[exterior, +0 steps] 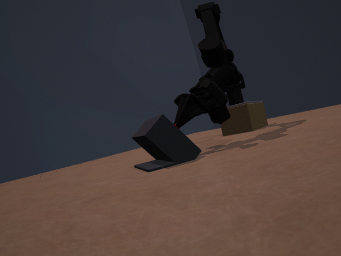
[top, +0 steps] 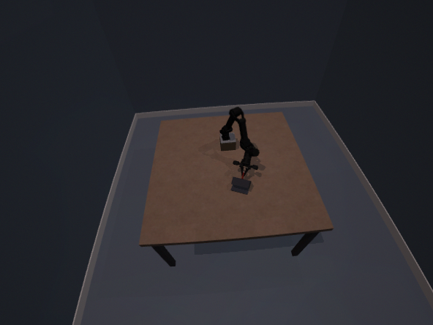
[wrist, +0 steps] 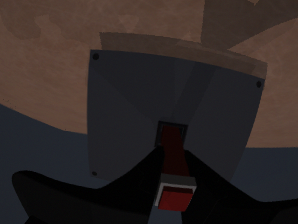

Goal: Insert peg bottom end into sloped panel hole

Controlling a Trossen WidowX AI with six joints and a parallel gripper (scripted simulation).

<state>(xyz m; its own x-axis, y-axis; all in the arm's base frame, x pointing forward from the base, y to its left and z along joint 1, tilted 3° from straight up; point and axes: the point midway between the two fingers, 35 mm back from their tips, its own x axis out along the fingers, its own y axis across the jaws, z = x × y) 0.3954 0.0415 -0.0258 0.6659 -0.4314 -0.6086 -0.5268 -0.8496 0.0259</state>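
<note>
My gripper tip is now 10 mm to the right of the peg, 10 mm below it and 10 mm past it. Round my gripper tip: sloped panel 30 mm below, 30 mm ahead, 20 mm to the right.
</note>
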